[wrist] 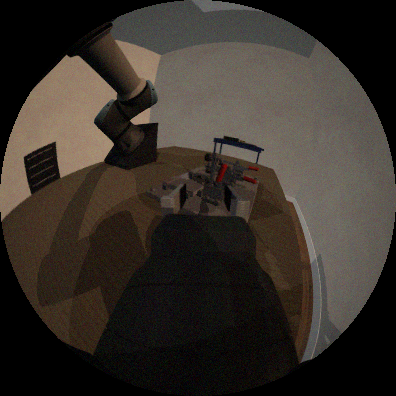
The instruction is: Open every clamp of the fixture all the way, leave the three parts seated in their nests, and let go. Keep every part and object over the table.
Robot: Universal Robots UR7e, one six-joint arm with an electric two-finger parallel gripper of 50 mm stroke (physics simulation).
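Places are measured from the arm's base along level axes (x left, y back, z up), in millimetres.
Where they show: gripper, between the fingertips: (204, 192); arm's base, origin of its link: (130, 141).
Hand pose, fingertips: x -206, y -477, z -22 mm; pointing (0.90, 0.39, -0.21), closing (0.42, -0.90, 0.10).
Each offset is from my fingertips to the top centre of the thing. "pt": to the spot under its first point. Level surfaces: height alone.
The fixture @[pt dx +218, dy -56, dz -65 mm] (250, 191) lies ahead of and below my gripper as a pale plate with dark clamps on it. One red clamp handle @[pt dx +92, dy +6, dz +2 mm] (222, 173) is tilted steeply upward, just beyond the fingers. Two more red handles, a far one @[pt dx +309, dy -44, dz -19 mm] (253, 169) and a nearer one @[pt dx +200, dy -44, dz -28 mm] (249, 180), lie low and point to the right. My gripper (204, 192) is open and empty, its fingers seen against the near part of the fixture. The parts in their nests are too dark and small to tell apart, and the gripper body hides the nearest edge of the plate.
The brown wooden table @[dz -80 mm] (272, 200) surrounds the fixture, with its edge at the right. The robot's base (145, 147) stands at the back left. A blue-framed stand (240, 145) shows behind the fixture, and a dark slatted panel (42, 167) is at the far left.
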